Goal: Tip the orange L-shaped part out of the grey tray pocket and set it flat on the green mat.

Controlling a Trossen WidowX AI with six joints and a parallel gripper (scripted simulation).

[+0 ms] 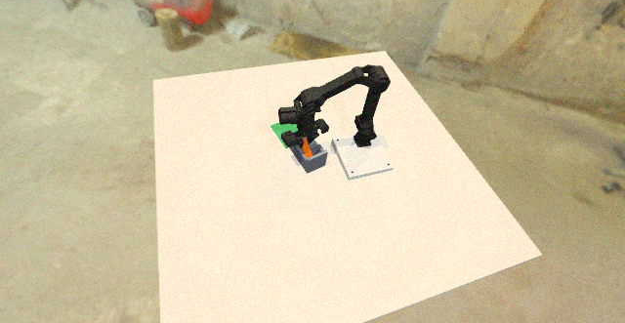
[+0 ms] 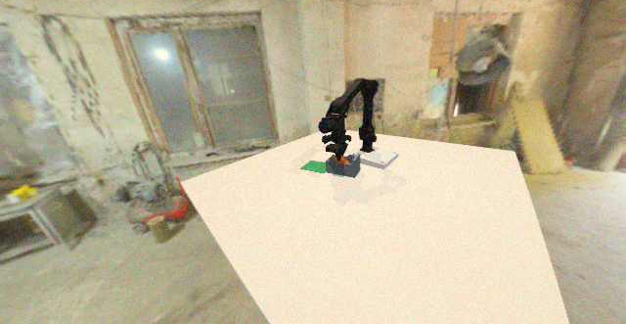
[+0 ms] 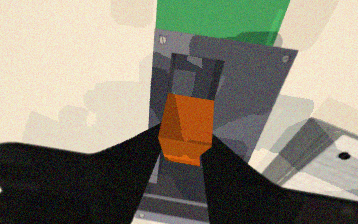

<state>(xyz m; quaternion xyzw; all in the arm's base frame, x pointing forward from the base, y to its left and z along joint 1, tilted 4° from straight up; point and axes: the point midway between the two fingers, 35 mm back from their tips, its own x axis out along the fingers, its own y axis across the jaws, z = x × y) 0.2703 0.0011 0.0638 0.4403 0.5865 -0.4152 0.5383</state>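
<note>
My gripper tip is 15 cm to the left of the green mat, 8 cm above it and 2 cm short of it. Also, from my gripper tip: orange L-shaped part: 3 cm to the left, 3 cm below, 2 cm behind.
</note>
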